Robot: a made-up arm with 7 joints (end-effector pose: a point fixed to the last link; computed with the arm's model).
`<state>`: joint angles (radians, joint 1 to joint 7).
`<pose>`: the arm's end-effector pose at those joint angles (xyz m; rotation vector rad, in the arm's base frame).
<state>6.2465 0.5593 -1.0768 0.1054 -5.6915 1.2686 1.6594</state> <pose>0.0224 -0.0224 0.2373 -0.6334 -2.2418 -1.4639</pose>
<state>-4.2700 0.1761 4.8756 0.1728 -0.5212 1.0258 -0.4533</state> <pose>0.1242 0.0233 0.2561 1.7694 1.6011 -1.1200</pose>
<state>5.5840 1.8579 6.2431 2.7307 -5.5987 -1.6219 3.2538</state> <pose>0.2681 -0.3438 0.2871 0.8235 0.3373 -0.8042</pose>
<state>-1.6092 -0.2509 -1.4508 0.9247 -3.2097 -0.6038 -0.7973</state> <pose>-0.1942 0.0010 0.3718 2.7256 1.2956 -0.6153</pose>
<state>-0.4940 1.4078 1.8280 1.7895 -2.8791 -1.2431 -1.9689</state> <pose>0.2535 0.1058 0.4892 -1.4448 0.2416 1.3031</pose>
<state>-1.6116 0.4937 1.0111 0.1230 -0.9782 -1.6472 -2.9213</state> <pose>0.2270 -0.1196 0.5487 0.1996 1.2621 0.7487</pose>
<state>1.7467 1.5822 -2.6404 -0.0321 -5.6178 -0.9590 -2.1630</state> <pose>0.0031 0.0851 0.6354 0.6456 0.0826 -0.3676</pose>
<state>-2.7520 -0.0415 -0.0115 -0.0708 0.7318 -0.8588 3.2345</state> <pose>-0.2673 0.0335 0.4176 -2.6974 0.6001 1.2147</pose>
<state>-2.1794 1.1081 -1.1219 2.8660 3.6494 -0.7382 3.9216</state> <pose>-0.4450 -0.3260 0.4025 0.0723 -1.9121 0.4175</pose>
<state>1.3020 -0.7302 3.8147 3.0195 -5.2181 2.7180 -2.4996</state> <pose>0.1108 -0.3041 0.6583 1.1428 2.3564 1.2946</pose>
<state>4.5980 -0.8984 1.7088 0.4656 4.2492 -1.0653 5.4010</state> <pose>0.1068 0.1897 0.2771 -0.1216 -2.8987 -0.0192</pose>
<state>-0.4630 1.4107 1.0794 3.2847 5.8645 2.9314 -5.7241</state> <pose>0.3983 -0.0957 0.2987 -2.1757 0.6323 1.3710</pose>
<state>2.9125 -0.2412 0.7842 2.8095 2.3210 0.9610 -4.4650</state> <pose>0.0908 -0.1307 1.0361 -0.3198 1.0395 -1.3603</pose>
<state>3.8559 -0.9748 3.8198 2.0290 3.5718 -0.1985 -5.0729</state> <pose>0.1440 0.5228 0.3279 -0.8768 -2.2129 -1.4285</pose>
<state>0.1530 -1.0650 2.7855 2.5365 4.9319 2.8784 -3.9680</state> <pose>-0.3709 0.1236 0.4955 -1.6593 0.5121 -1.6524</pose>
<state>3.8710 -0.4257 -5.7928 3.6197 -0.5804 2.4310 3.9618</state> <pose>0.0334 0.1023 0.8522 1.6574 -0.2175 -0.9791</pose>
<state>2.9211 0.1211 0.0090 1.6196 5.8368 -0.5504 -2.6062</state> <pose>-0.3972 0.0053 0.8233 1.6705 -0.0060 -2.5778</pose>
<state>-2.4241 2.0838 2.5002 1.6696 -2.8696 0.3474 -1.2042</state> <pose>-0.1750 -0.4981 0.5265 1.1834 -0.0622 -0.1344</pose>
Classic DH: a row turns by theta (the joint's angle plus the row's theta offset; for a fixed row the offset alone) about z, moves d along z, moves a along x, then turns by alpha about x. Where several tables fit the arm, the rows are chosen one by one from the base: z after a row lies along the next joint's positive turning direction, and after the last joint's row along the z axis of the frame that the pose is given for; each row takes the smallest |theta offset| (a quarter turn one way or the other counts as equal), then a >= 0, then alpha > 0; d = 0 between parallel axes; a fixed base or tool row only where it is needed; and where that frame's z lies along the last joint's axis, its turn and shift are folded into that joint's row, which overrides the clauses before.
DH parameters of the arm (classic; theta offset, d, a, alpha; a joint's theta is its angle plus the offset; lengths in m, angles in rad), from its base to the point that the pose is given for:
joint 1: 0 0.354 0 -1.5708
joint 2: 0 0 0 1.5708
joint 3: 0 0.287 0.062 1.5708
joint 4: 0 0 0.048 1.5708
joint 5: 0 0.211 0 1.5708
joint 6: 0 0 0.12 -1.5708
joint 7: 0 0.153 0 0

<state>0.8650 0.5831 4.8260 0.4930 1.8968 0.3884 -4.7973</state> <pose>0.1868 -0.2149 0.3233 0.7606 2.5543 -0.3789</pose>
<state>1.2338 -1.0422 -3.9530 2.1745 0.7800 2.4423 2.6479</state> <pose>-0.2202 -0.3534 0.2776 2.2675 1.3973 1.5931</pose>
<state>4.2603 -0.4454 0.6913 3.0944 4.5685 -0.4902 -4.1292</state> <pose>0.2892 0.2075 0.8442 0.5458 0.7927 2.0204</pose>
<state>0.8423 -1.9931 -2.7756 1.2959 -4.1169 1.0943 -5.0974</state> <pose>0.1156 -0.2120 -0.1278 2.0446 0.1291 0.7005</pose>
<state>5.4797 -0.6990 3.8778 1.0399 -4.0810 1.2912 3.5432</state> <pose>-0.4898 -0.0142 0.3377 0.2004 -1.2361 0.8253</pose>
